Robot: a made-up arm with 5 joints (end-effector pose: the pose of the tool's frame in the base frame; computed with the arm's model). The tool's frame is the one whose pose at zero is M.
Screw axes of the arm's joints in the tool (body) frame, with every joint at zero. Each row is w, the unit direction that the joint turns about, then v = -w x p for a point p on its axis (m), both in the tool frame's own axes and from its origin. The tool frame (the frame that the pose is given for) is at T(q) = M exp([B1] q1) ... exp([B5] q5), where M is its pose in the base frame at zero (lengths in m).
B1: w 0 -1 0 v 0.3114 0.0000 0.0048
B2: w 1 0 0 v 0.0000 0.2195 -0.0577
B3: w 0 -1 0 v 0.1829 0.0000 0.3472
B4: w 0 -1 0 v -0.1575 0.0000 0.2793
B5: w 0 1 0 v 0.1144 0.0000 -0.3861
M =
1 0 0 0.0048
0 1 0 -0.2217
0 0 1 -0.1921
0 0 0 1
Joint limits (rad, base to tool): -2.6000..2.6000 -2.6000..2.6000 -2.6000..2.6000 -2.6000..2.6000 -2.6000..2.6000
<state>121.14 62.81 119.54 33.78 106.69</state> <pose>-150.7 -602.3 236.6 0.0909 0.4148 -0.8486 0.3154</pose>
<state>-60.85 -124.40 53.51 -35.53 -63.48</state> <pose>-245.4 52.1 210.4 0.4589 -0.2857 -0.0834 0.8372</pose>
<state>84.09 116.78 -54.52 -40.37 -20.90</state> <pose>-125.3 331.9 -181.1 0.5221 0.1619 -0.0461 0.8361</pose>
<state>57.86 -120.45 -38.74 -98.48 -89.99</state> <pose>-208.8 -573.9 193.0 0.4945 -0.5279 -0.0460 -0.6890</pose>
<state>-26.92 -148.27 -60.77 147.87 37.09</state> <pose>-469.6 -113.5 286.1 0.2678 -0.7532 -0.0547 0.5983</pose>
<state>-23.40 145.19 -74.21 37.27 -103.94</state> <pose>-759.4 -290.3 39.8 0.2777 0.6724 -0.1111 -0.6771</pose>
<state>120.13 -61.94 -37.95 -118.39 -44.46</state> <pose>549.5 -848.0 -48.3 0.8552 0.2256 -0.0617 -0.4625</pose>
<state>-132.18 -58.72 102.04 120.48 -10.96</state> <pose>-86.8 -396.6 270.3 0.5526 0.4897 -0.6740 -0.0242</pose>
